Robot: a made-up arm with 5 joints.
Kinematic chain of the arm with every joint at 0, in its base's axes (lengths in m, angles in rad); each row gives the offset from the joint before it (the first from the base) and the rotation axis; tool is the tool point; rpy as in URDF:
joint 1: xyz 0.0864 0 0.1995 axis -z
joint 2: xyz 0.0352 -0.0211 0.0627 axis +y
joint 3: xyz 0.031 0 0.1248 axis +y
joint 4: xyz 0.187 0 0.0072 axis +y
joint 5: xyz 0.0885 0.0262 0 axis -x
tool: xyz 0 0 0 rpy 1.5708 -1.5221 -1.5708
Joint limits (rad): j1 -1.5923..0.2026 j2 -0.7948..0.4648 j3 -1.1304..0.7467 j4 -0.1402..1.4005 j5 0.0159..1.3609
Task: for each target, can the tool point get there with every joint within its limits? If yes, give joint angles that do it. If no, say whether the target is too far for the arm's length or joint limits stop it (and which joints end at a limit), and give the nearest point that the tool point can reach.
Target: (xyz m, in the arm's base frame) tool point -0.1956 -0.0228 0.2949
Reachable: no: joint limits stop it (at a limit: joint 1, joint 2, joint 3, joint 4) | nearest point 0.0776 0.1733 0.3015 | short by 0.336 m
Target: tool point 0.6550 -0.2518 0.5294
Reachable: no: too far | nearest point 0.4589 -0.0713 0.4502 | short by 0.278 m
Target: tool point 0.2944 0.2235 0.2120
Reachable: yes | joints -0.8046 0.1745 0.4737 0.1057 0.1988
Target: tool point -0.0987 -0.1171 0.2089
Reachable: no: joint limits stop it (at a limit: joint 1, joint 2, joint 3, joint 4) | nearest point 0.0788 0.1148 0.1426 | short by 0.300 m
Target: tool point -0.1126 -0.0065 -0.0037
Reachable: no: joint limits stop it (at a limit: joint 1, joint 2, joint 3) | nearest point 0.0785 0.1282 0.1252 | short by 0.267 m
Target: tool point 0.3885 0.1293 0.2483
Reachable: yes | joints -0.3889 0.2364 0.1286 0.5100 0.4355
